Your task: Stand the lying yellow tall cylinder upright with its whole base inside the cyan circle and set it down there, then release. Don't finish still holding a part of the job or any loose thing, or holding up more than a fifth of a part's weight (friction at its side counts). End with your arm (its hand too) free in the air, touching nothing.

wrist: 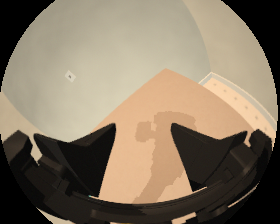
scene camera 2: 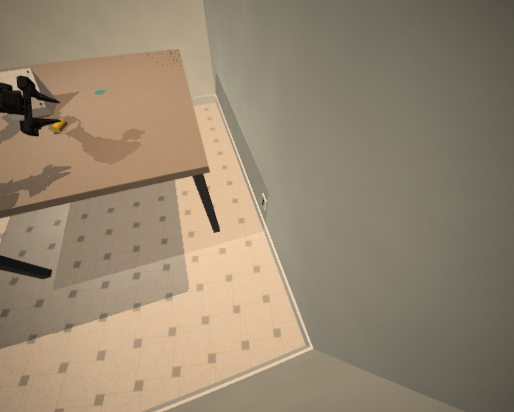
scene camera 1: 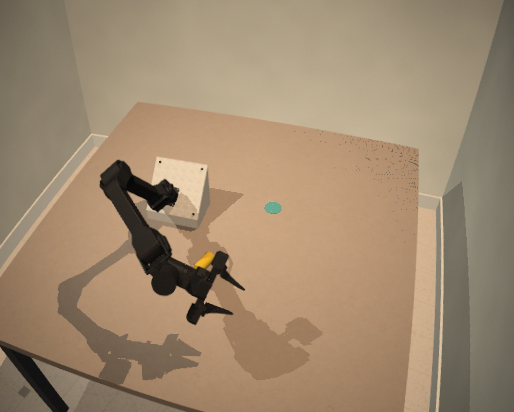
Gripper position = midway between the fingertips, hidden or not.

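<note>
The gripper [scene camera 1: 238,302] is visible; the wrist view shows it [wrist: 144,127] too.
</note>
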